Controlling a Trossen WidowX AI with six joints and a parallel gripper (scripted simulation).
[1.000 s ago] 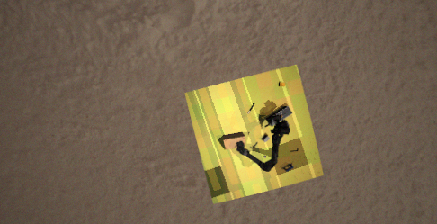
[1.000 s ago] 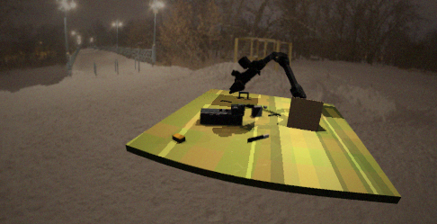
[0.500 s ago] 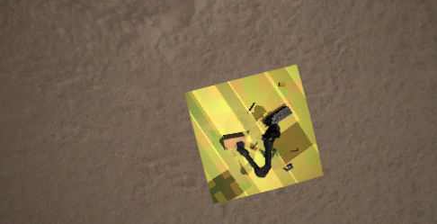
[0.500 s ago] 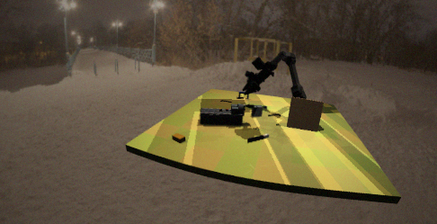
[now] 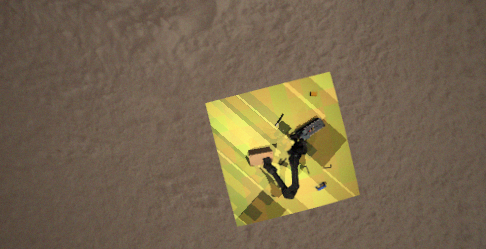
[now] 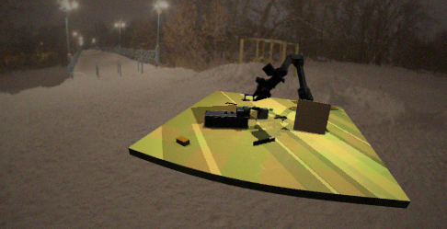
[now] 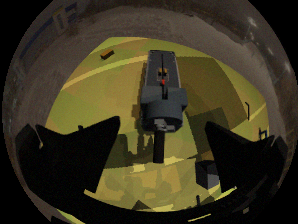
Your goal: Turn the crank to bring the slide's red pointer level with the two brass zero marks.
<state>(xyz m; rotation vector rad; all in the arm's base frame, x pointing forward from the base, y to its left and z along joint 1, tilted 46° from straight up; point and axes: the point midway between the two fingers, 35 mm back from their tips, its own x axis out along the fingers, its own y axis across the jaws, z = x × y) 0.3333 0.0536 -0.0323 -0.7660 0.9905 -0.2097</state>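
The crank handle is 20 mm behind my gripper tip and 60 mm below it. Round my gripper tip: black stick (100 mm behind, 200 mm to the left, 170 mm below); red pointer (120 mm ahead, 20 mm to the left, 100 mm below); grey block (70 mm behind, 150 mm to the right, 140 mm below).
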